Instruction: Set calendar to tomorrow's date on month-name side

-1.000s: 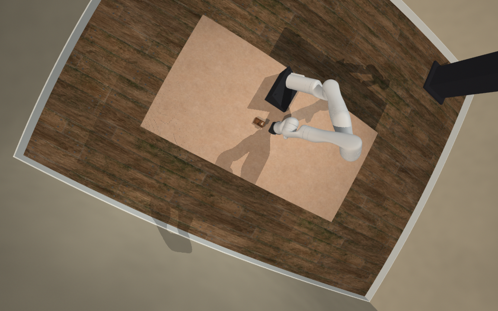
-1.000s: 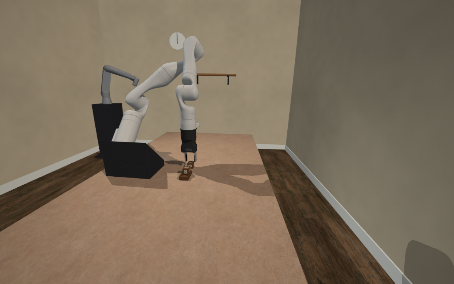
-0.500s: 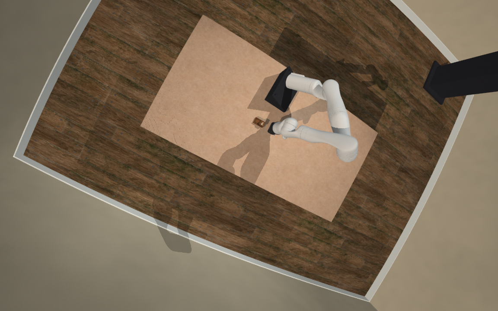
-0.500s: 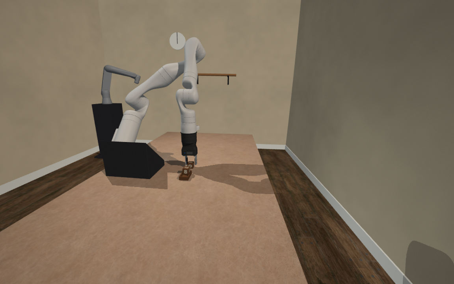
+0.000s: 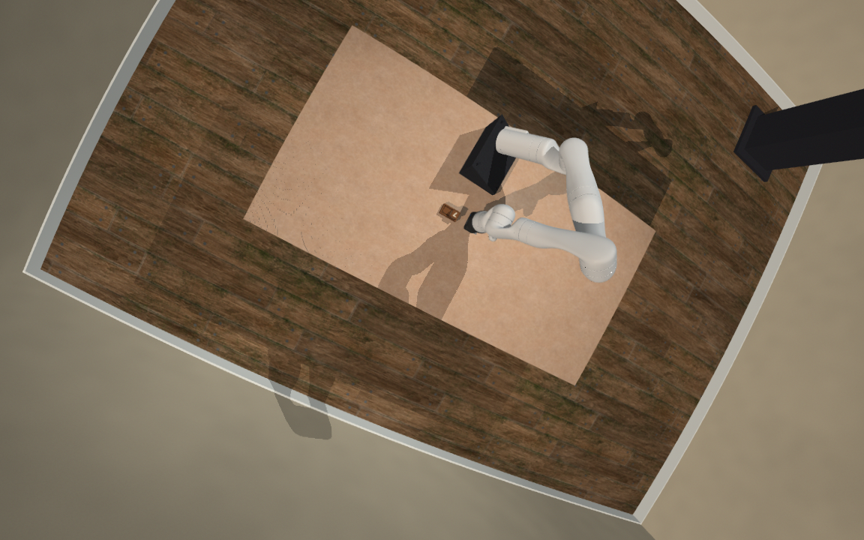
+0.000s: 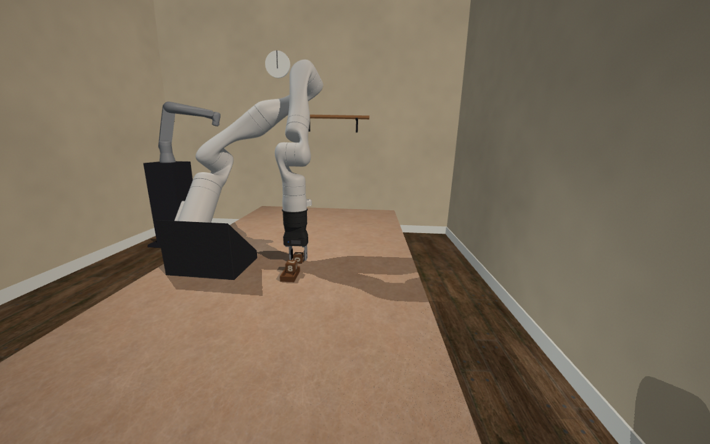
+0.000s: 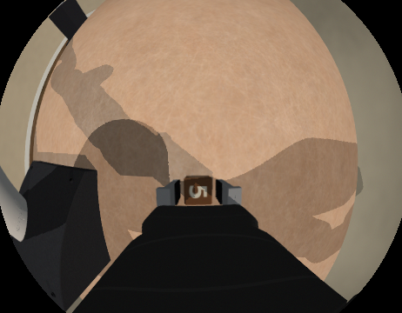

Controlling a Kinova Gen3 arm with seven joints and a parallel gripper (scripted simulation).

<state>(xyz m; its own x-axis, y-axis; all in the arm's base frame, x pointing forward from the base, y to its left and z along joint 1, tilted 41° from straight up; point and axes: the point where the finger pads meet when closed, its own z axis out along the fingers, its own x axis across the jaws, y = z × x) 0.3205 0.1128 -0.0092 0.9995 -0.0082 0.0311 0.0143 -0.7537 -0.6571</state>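
The brown cube is 10 mm below my hand. Also, from my hand: dark wooden tray (110 mm to the right, 20 mm below).
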